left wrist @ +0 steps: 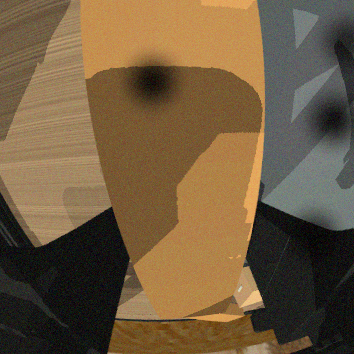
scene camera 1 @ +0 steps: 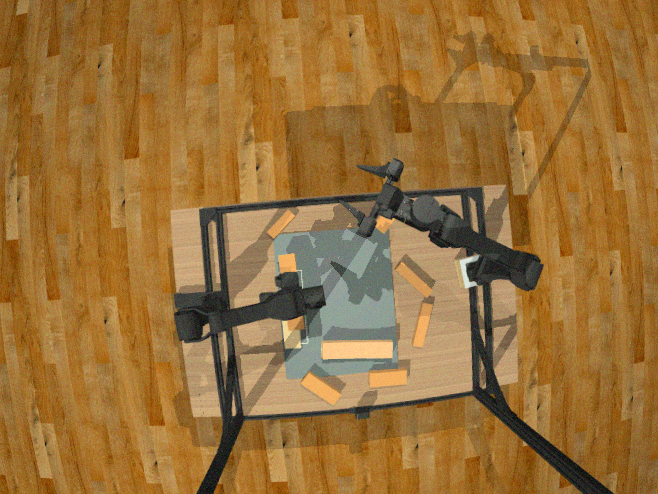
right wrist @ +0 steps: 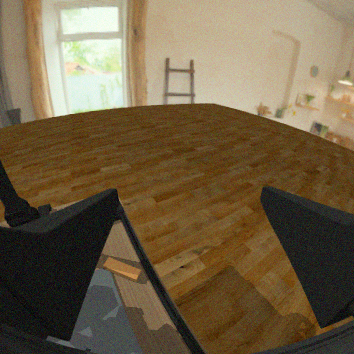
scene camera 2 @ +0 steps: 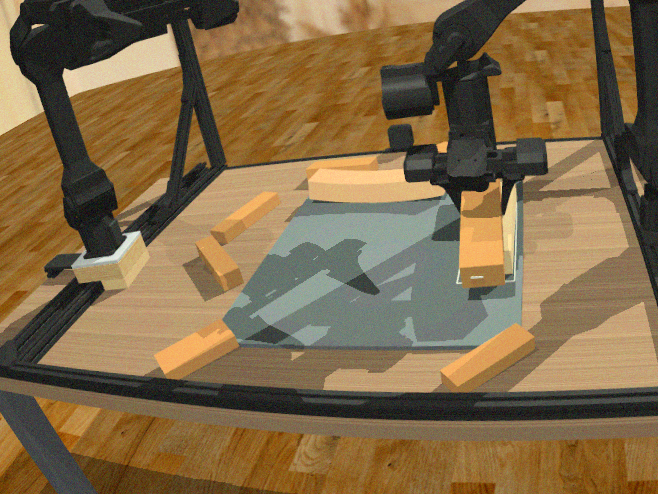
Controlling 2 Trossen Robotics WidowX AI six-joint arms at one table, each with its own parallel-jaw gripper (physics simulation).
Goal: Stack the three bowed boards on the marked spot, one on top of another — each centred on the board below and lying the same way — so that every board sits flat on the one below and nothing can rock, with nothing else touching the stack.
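Pixels of known places: left gripper, fingertip midpoint: (left wrist: 182, 199); right gripper, fingertip midpoint: (scene camera 1: 347, 182) (right wrist: 190, 194) (scene camera 2: 191, 17); left arm's base, link origin: (scene camera 1: 216, 305); right arm's base, link origin: (scene camera 1: 475, 270) (scene camera 2: 105, 248).
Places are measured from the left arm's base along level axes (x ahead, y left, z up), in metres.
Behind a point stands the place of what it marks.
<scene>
An orange bowed board (scene camera 1: 287, 263) @(x 0.267, y 0.105, z 0.053 m) (scene camera 2: 481, 249) @(x 0.266, y 0.108, z 0.052 m) (left wrist: 175, 175) @(x 0.262, y 0.019, z 0.068 m) lies lengthwise over the marked spot (scene camera 2: 514, 263) @(x 0.226, y 0.039, z -0.013 m), its near end in scene camera 2 standing clear above its shadow. A paler board (scene camera 1: 290, 341) @(x 0.231, y -0.151, z 0.029 m) (scene camera 2: 509, 239) @(x 0.231, y 0.047, z 0.028 m) shows beside and beneath it, offset lengthwise; their contact is hidden. The third bowed board (scene camera 1: 357, 349) @(x 0.445, y -0.217, z 0.022 m) (scene camera 2: 366, 187) @(x 0.460, y -0.194, z 0.015 m) lies crosswise on the grey mat (scene camera 1: 366, 313) @(x 0.497, y -0.108, z -0.014 m) (scene camera 2: 297, 276) @(x 0.531, y 0.028, z -0.014 m). My left gripper (scene camera 2: 482, 211) @(x 0.263, y -0.015, z 0.035 m) (left wrist: 182, 199) @(x 0.263, y -0.015, z 0.035 m) is shut on the orange board, a finger on each long side. My right gripper (scene camera 1: 349, 184) @(x 0.460, y 0.271, z 0.385 m) (right wrist: 190, 194) @(x 0.460, y 0.271, z 0.385 m) is open and empty, high over the table's back edge in scene camera 1.
Several small orange blocks (scene camera 1: 281, 223) @(x 0.264, y 0.238, z 0.002 m) (scene camera 1: 414, 279) @(x 0.675, y -0.019, z 0.007 m) (scene camera 1: 423, 322) @(x 0.686, y -0.173, z 0.002 m) (scene camera 1: 387, 377) @(x 0.533, y -0.340, z 0.008 m) (scene camera 1: 321, 388) @(x 0.304, y -0.336, z 0.009 m) lie around the mat. A pale block with a white top (scene camera 1: 461, 273) @(x 0.841, y -0.028, z 0.021 m) (scene camera 2: 111, 268) @(x 0.853, y 0.021, z 0.020 m) stands at the right arm's base. A black frame (scene camera 1: 345, 413) @(x 0.372, y -0.448, z -0.026 m) (scene camera 2: 345, 401) @(x 0.405, y 0.298, z 0.000 m) runs along the table edges.
</scene>
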